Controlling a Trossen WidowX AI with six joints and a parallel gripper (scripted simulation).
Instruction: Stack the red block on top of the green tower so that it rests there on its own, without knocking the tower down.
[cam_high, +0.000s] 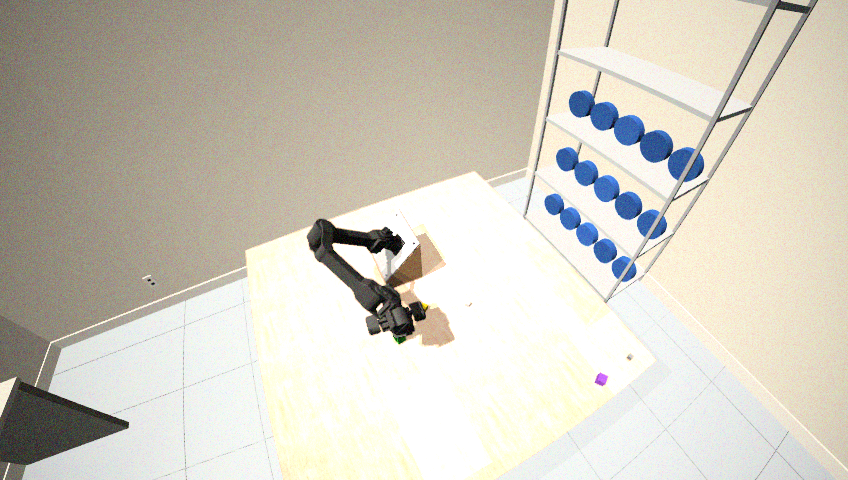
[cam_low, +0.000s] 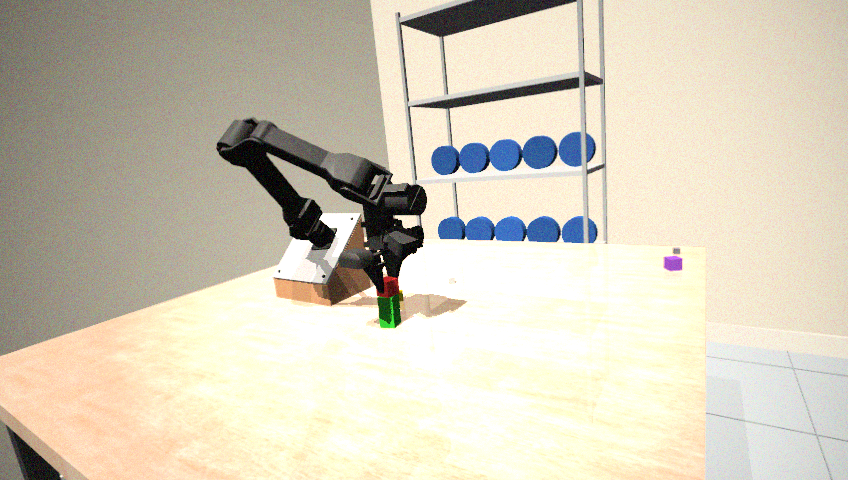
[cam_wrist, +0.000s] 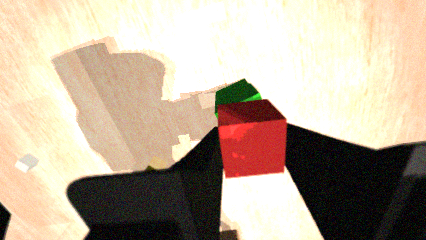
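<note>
Right now my gripper tip is 10 mm below the red block. From my gripper tip the other things lie so: purple cube 510 mm ahead, 500 mm to the left, 60 mm below; then small grey cube 520 mm ahead, 660 mm to the left, 70 mm below; then small yellow block 70 mm behind, 140 mm to the left, 60 mm below.
</note>
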